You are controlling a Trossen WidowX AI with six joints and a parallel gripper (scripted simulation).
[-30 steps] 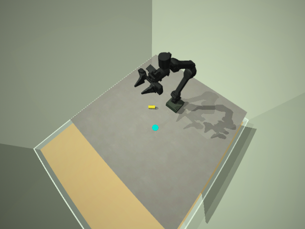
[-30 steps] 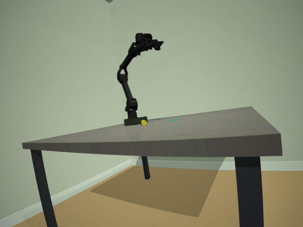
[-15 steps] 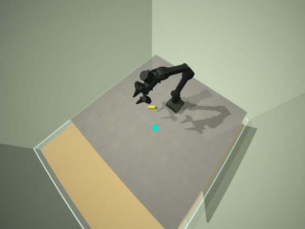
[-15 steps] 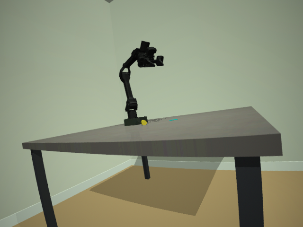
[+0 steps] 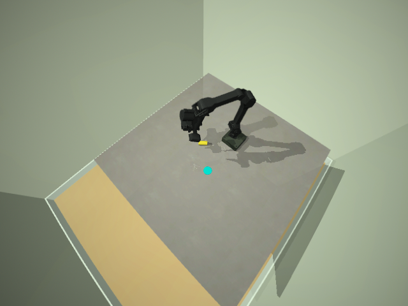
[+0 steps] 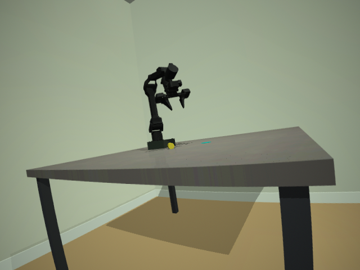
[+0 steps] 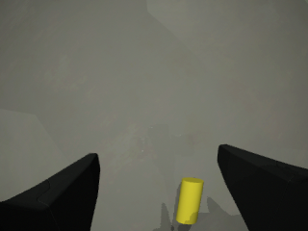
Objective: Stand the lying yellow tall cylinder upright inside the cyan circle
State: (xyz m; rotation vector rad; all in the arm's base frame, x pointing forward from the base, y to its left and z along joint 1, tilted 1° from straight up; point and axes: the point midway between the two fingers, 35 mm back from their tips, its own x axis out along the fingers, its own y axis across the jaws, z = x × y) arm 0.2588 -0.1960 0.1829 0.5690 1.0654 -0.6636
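Now: gripper tip 18 cm above the yellow tall cylinder, 9 cm past it and 4 cm to the right of it. From my gripper tip the other things lie so: cyan circle: 20 cm below, 19 cm to the left, 6 cm ahead.
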